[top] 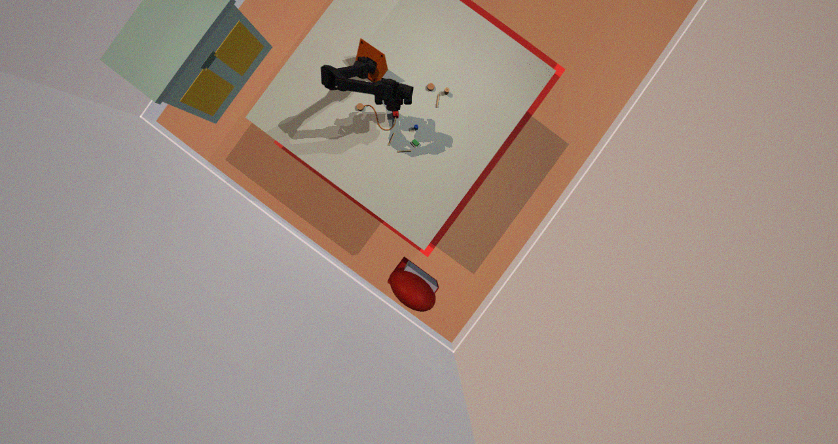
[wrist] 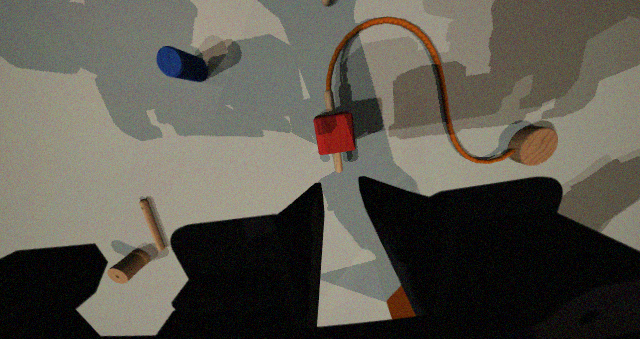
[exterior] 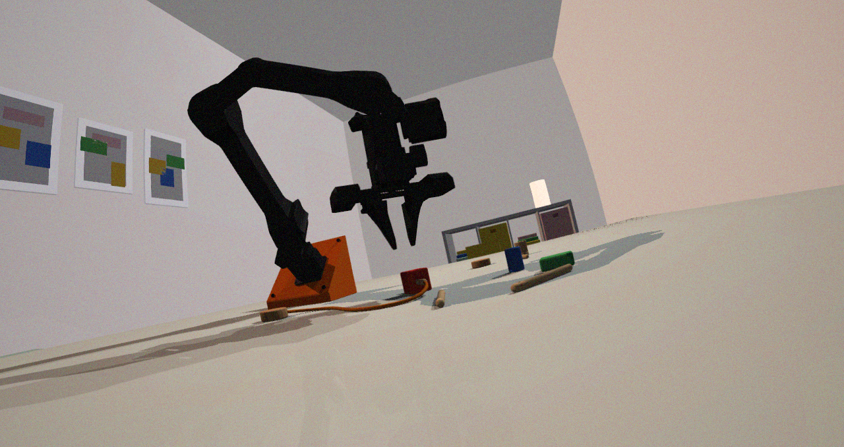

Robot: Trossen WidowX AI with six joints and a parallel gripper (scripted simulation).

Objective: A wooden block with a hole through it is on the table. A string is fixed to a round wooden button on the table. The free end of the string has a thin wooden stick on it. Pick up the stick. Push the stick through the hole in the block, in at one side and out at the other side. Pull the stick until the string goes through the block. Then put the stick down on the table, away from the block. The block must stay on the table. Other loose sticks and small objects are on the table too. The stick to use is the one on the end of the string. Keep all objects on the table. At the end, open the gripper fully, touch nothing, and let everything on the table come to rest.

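My gripper tip is now 50 mm above the red block, 30 mm to the left of it and 10 mm short of it. The rest, counted from my gripper tip: green block 200 mm ahead, 100 mm to the right, 60 mm below; then round wooden button 180 mm behind, 100 mm to the right, 60 mm below; then blue cylinder 150 mm ahead, 50 mm below, 30 mm to the right.
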